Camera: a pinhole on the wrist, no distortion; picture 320 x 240 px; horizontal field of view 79.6 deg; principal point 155.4 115.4 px. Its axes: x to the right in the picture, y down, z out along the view. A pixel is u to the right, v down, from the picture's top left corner.
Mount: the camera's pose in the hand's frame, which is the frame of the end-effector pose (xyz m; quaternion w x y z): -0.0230 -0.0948 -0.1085 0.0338 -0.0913 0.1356 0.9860
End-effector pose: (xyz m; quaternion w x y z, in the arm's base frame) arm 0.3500 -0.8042 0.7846 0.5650 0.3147 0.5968 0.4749
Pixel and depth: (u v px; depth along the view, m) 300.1 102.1 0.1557
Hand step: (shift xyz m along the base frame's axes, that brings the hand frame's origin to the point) 0.0462 -0.1594 0.0286
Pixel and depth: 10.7 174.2 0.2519
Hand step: 0.1799 0.1046 -0.1254
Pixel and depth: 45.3 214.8 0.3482
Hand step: 0.3111 0.0895 -0.1760
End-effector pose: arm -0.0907 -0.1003 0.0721 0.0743 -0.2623 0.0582 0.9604
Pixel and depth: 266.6 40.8 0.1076
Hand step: 0.1025 0.0067 0.0238
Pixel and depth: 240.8 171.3 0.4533
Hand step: 0.1227 0.1005 0.4237
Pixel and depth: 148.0 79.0 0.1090
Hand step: 0.0431 0.0390 0.0065
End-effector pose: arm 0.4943 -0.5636 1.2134 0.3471 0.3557 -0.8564 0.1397
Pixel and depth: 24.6 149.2 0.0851
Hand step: 0.0598 -0.0654 0.0212
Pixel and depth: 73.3 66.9 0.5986
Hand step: -0.4456 -0.1545 -0.2378
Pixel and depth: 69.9 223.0 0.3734
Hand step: -0.0511 -0.3323 -0.2002
